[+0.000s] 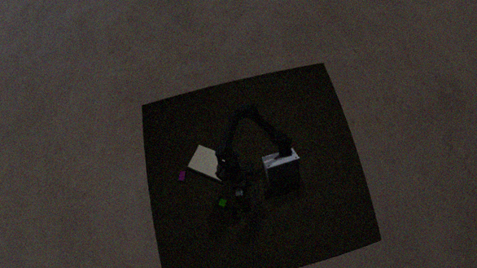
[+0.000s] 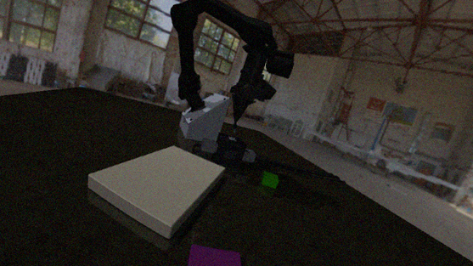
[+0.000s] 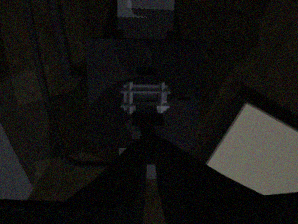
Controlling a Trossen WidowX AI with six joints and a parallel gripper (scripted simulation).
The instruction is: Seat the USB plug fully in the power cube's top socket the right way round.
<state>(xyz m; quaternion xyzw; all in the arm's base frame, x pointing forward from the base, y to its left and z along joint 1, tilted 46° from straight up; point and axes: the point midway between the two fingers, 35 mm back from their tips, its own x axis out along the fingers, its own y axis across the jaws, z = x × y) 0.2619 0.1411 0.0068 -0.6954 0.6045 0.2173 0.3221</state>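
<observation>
My gripper tip is now 1 cm above the USB plug. The rest, counted from my gripper tip: green cube (12 cm below, 11 cm to the left, 11 cm ahead); USB socket (6 cm below, 1 cm to the left); flat slab (16 cm ahead, 14 cm to the right, 12 cm below).
</observation>
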